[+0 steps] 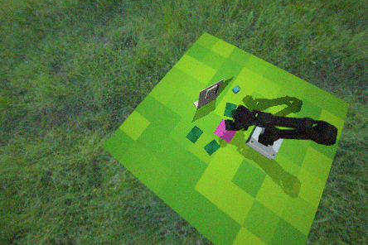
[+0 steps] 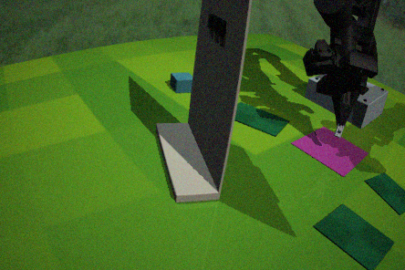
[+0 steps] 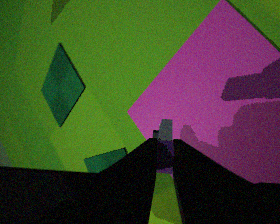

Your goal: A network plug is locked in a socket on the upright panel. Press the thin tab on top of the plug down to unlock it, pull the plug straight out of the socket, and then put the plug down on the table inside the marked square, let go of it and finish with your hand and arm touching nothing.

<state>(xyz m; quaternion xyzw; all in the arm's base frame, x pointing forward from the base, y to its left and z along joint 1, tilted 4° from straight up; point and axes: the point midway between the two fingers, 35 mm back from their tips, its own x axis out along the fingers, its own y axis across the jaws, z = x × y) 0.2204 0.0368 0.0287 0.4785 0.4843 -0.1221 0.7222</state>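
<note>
The magenta marked square is 1 cm behind my gripper tip and 5 cm below it. From my gripper tip the other things lie so: upright panel: 20 cm ahead, 13 cm to the right, 7 cm above.
</note>
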